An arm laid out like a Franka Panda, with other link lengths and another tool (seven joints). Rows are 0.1 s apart.
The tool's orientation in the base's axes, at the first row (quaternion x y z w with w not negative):
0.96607 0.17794 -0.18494 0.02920
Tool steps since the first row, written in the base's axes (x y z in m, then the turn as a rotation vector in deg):
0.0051 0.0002 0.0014 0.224 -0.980 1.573
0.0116 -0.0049 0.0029 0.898 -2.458 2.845
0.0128 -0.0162 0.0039 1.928 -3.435 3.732
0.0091 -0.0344 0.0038 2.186 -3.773 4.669
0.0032 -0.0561 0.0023 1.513 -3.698 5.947
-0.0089 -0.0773 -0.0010 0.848 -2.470 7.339
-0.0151 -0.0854 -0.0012 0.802 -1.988 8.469
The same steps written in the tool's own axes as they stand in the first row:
0.0040 0.0016 -0.0031 -0.710 0.981 -1.421
0.0074 0.0087 -0.0061 -1.085 2.590 -2.657
0.0043 0.0196 -0.0061 -0.842 3.860 -3.719
-0.0050 0.0354 -0.0025 -1.075 4.259 -4.639
-0.0167 0.0536 0.0036 -2.105 3.938 -5.603
-0.0331 0.0691 0.0135 -2.785 2.541 -6.817
-0.0411 0.0745 0.0168 -3.080 2.064 -7.910

